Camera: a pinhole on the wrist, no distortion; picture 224 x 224 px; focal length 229.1 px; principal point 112.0 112.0 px. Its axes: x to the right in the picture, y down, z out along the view. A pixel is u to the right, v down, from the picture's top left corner.
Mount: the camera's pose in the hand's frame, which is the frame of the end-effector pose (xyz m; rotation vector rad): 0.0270 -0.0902 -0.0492 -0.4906 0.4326 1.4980
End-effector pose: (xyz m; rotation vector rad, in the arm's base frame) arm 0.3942 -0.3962 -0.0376 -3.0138 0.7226 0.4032
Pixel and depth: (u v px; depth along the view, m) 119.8 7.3 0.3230
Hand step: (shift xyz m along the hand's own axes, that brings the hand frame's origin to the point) 0.1656 0.0974 0.2188
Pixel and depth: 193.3 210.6 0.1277
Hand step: -0.0301 0.0192 0.0292
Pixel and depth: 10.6 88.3 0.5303
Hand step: 0.0592 0.0100 0.5237
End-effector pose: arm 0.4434 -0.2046 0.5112 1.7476 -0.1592 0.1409
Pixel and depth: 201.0 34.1 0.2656
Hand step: 0.1130 0.1426 0.1175
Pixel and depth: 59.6 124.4 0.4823
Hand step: -0.0164 0.0874 0.4113
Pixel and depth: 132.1 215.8 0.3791
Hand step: -0.1543 0.1506 0.2397
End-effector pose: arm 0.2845 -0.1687 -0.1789 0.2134 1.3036 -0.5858
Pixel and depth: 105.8 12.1 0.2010
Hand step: 0.1087 0.0164 0.1242
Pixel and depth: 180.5 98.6 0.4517
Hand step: 0.0449 0.2735 0.2515
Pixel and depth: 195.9 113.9 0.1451
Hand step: 0.0234 0.0348 0.0416
